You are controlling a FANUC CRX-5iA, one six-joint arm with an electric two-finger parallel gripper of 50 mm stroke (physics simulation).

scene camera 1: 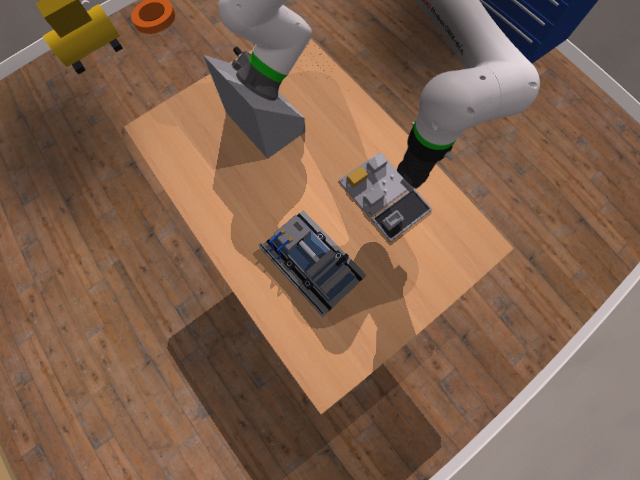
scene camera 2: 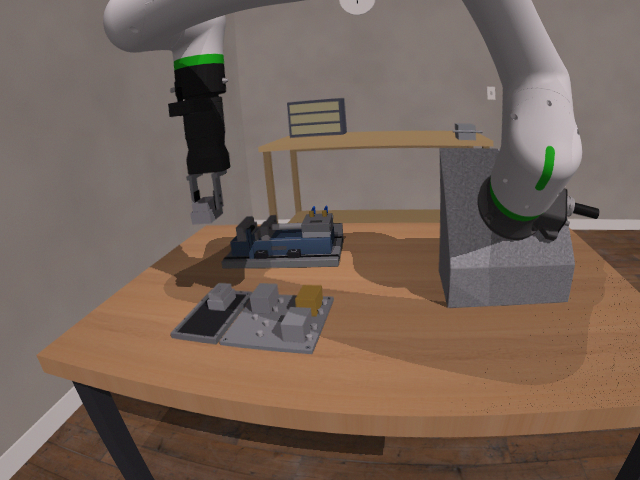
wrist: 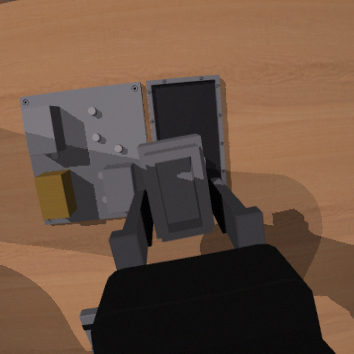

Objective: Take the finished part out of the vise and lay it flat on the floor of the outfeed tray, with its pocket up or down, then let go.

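Frame: origin at the arm's base, x ahead, y left, z up, level; millimetres.
Where they show: gripper, fingertip midpoint: [scene camera 1: 411,180] [scene camera 2: 208,208] [wrist: 179,199]; arm's base, origin of the base link: [scene camera 1: 256,86] [scene camera 2: 511,205].
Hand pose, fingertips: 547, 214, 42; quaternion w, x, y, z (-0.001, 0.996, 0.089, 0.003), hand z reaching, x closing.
Each offset is from my fingertips to the top centre of the thing, as dx, dy, dz.
The finished part {-2, +9, +19} [scene camera 2: 202,213] [wrist: 177,192] is a grey block with a rectangular pocket. My gripper [scene camera 2: 207,199] [wrist: 179,199] is shut on it, one finger at each side, and holds it high above the table. The pocket faces up toward the wrist camera. In the wrist view the part overlaps the vise-side end of the outfeed tray [scene camera 1: 410,225] [scene camera 2: 195,338] [wrist: 219,115], hiding that end. Another grey part {+33, -34, -182} [scene camera 1: 392,219] [scene camera 2: 221,297] stands in that end of the tray. The vise {+16, -334, -124} [scene camera 1: 338,281] [scene camera 2: 294,245] stands apart, with no part between its jaws.
A grey fixture plate {-114, -5, -215} [scene camera 2: 242,335] [wrist: 117,102] adjoins the tray. It carries pins, two grey blocks {-168, +34, -179} [scene camera 1: 377,164] [scene camera 2: 296,325] {-67, -45, -179} [wrist: 118,189] [scene camera 2: 264,298] and a yellow block {-158, -55, -179} [scene camera 1: 356,177] [scene camera 2: 310,298] [wrist: 52,195]. The grey arm pedestal [scene camera 1: 253,113] [scene camera 2: 509,281] stands at the other end of the table.
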